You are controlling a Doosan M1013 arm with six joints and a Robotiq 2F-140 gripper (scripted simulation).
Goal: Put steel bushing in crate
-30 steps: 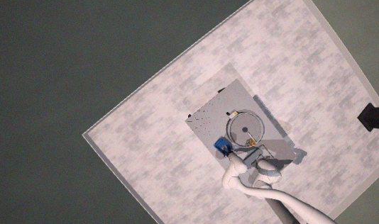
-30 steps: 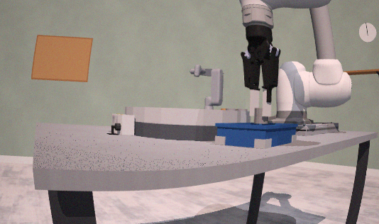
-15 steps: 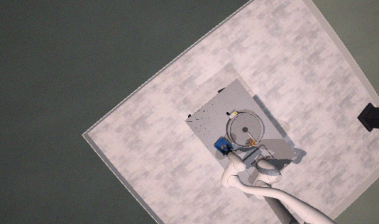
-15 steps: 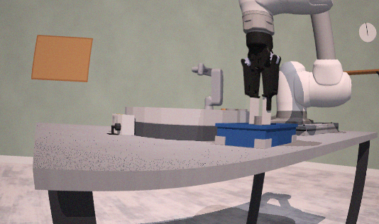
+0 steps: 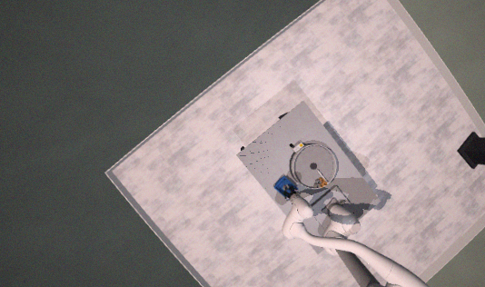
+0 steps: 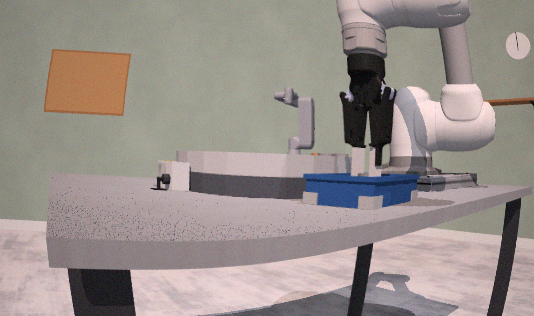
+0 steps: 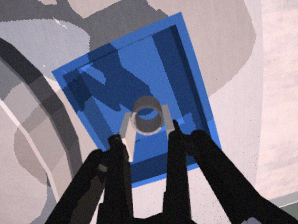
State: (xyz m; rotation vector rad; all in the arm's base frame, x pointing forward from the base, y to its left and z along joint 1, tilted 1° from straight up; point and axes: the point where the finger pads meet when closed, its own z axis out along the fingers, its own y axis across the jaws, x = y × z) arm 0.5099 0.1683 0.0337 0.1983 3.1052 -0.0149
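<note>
The blue crate is 4 cm below my hand and 1 cm behind it. The rest, counted from my hand: round grey turning table: 33 cm to the right, 5 cm behind, 1 cm below.
</note>
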